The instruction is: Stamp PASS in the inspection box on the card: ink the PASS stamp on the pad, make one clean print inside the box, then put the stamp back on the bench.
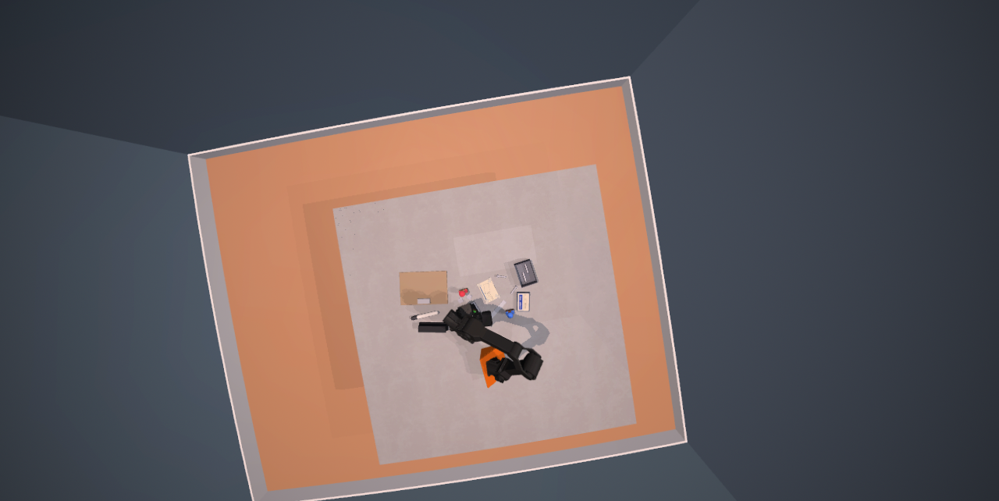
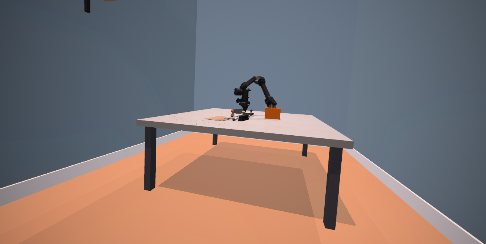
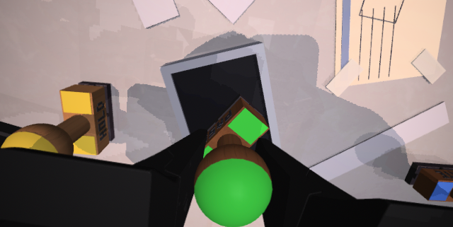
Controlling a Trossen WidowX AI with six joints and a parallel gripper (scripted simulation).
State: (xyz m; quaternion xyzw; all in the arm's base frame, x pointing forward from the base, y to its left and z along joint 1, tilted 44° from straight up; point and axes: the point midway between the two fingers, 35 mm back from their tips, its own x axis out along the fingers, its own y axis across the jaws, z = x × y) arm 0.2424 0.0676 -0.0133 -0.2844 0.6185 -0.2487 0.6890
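The pass stamp is right at my gripper tip. The rest, counted from my gripper tip: yellow stamp (1 cm behind, 9 cm to the left, 2 cm below); red stamp (11 cm ahead, 3 cm to the left, 2 cm below); ink pad (4 cm below).
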